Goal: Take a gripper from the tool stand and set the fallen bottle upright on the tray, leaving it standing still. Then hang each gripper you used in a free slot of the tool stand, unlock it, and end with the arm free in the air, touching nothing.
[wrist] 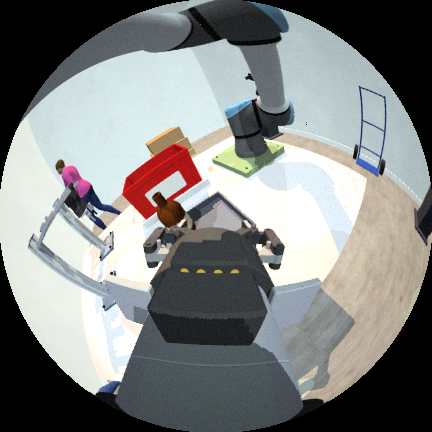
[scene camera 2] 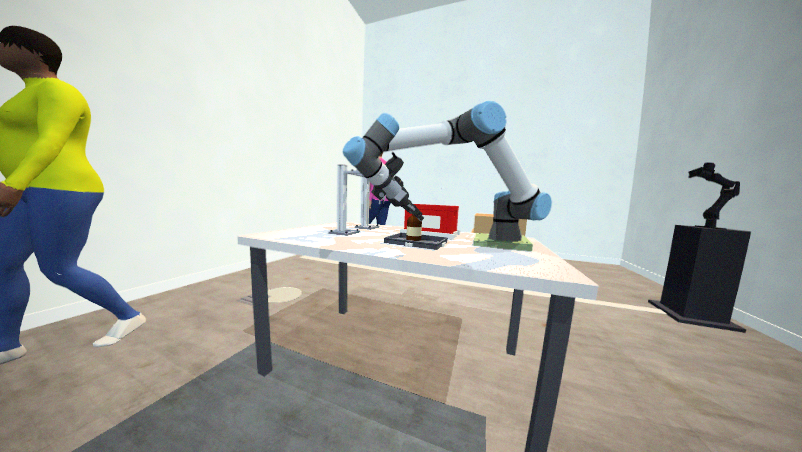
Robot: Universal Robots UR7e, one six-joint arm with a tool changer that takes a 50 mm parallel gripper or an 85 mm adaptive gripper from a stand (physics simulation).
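Places are measured from the arm's base along level axes (x ahead, y right, z down), in metres.
Where they show: arm's base, origin of its link: (wrist: pixel 251 149) (scene camera 2: pixel 504 238).
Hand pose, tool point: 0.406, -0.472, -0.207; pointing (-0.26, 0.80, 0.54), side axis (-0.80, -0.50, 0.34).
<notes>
Things, the pixels of their top centre, and the offset from my tool point, as dx, dy, dz. "pt": a spot on its surface instead.
- brown bottle, centre of its top: (wrist: pixel 155 194) (scene camera 2: pixel 415 208) +0.018, +0.318, +0.078
- dark tray, centre of its top: (wrist: pixel 197 229) (scene camera 2: pixel 417 237) -0.016, +0.267, +0.213
- red bin, a spot on its surface: (wrist: pixel 193 167) (scene camera 2: pixel 449 221) pt -0.130, +0.468, +0.145
The brown bottle (scene camera 2: pixel 413 231) (wrist: pixel 170 212) with a pale label stands upright on the dark tray (scene camera 2: pixel 427 244) (wrist: pixel 237 208). My adaptive gripper (scene camera 2: pixel 419 216) (wrist: pixel 214 226) is mounted on the arm and points obliquely down at the bottle's top. It is open, with its finger linkages spread wide. Its fingertips overlap the bottle's neck in the scene view; whether they touch it cannot be told. In the wrist view the bottle is left of the gripper's middle, and the gripper body hides the fingertips. The tool stand (scene camera 2: pixel 341 199) (wrist: pixel 70 268) holds another dark gripper (wrist: pixel 76 201).
A red bin (scene camera 2: pixel 450 217) (wrist: pixel 193 167) stands behind the tray, near cardboard boxes (scene camera 2: pixel 484 222) (wrist: pixel 165 141). The arm's green base plate (scene camera 2: pixel 489 243) (wrist: pixel 245 169) is to the right. A person in yellow (scene camera 2: pixel 50 131) is at the left; a person in pink (wrist: pixel 76 182) is behind the stand.
</notes>
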